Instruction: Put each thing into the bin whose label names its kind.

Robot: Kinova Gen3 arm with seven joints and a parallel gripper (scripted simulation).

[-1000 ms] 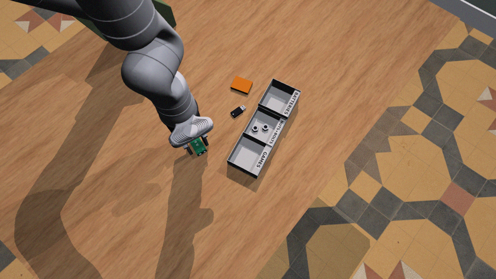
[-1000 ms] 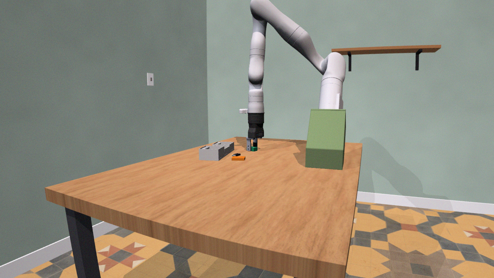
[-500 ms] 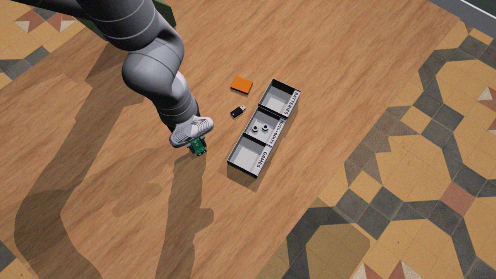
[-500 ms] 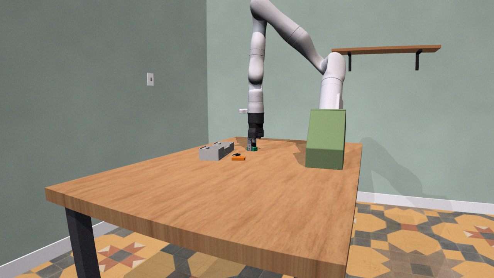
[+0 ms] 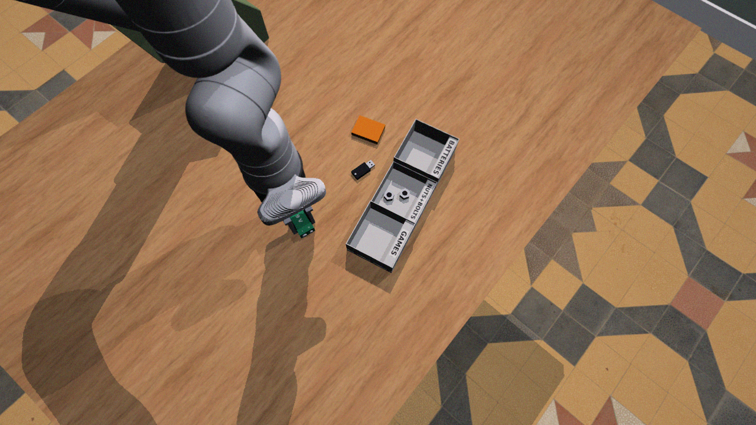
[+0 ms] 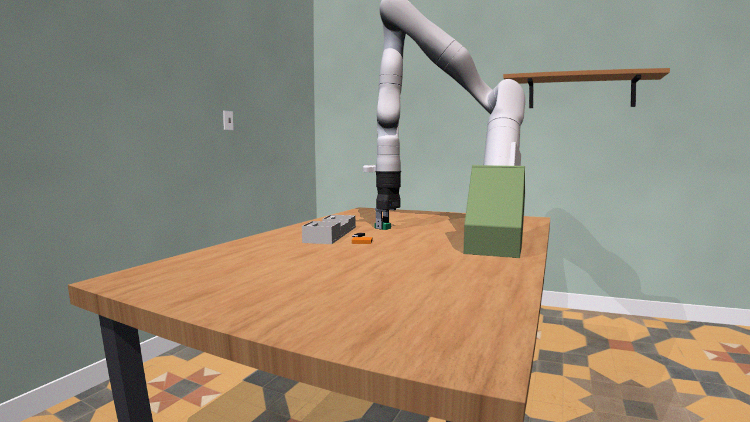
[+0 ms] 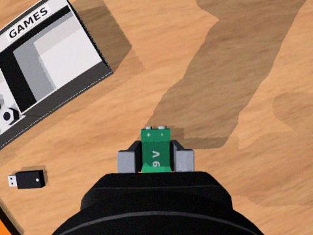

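Now: the bin row 80 mm ahead of my hand and 160 mm to the left of it. From my hand the other things lie so: black USB stick: 10 mm behind, 150 mm to the left, 20 mm below; then flat orange box: 60 mm behind, 200 mm to the left, 10 mm below; then green 9 v battery: 10 mm ahead, 10 mm below.
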